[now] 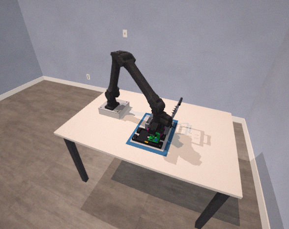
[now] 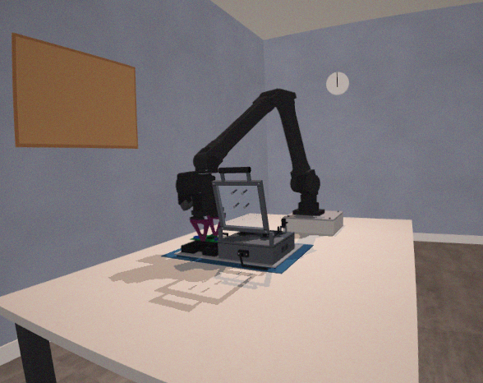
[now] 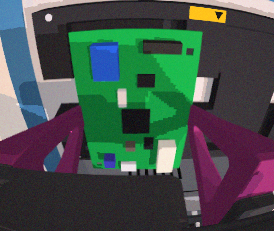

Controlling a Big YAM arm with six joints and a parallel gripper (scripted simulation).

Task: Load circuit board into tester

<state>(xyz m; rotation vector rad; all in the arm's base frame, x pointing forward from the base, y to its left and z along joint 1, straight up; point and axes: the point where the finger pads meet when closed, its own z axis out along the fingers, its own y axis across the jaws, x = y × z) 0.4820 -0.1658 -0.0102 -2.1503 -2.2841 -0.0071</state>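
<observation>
Right now the small latch hook is 110 mm behind my hand, 220 mm to the left of it and 40 mm above it. The rest, counted from my hand: clear lid: 80 mm ahead, 170 mm to the left, 130 mm above; then green circuit board: right at my hand.
</observation>
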